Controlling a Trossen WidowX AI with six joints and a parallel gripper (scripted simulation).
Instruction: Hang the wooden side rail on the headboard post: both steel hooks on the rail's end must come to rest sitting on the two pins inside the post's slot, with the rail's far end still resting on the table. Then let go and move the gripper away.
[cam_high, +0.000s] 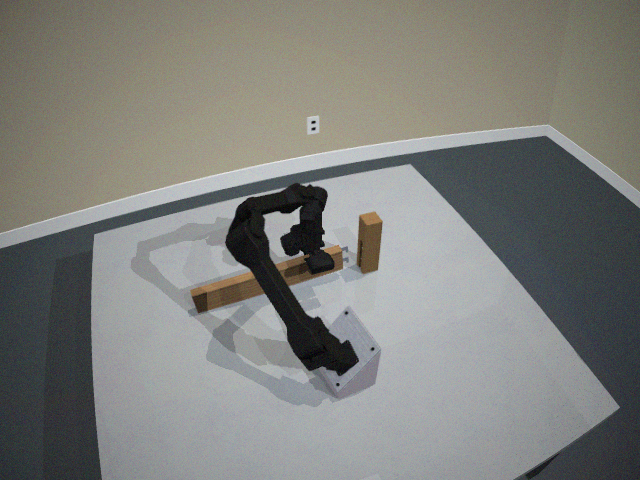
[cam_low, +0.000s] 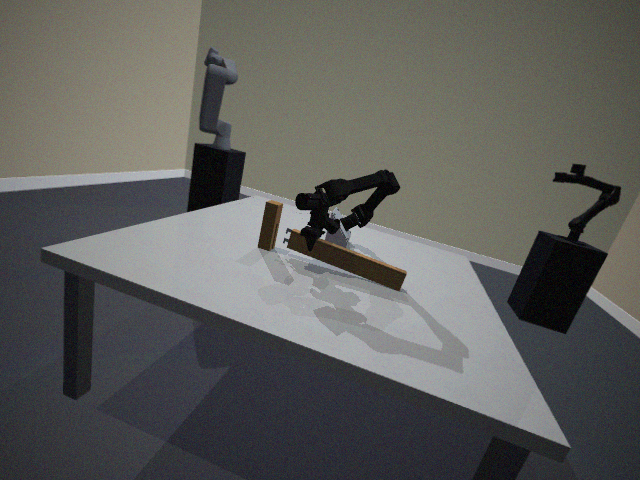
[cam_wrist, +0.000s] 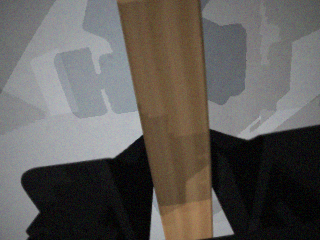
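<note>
Now: the wooden headboard post 17 cm to the right of my gripper tip and 4 cm above it.
</note>
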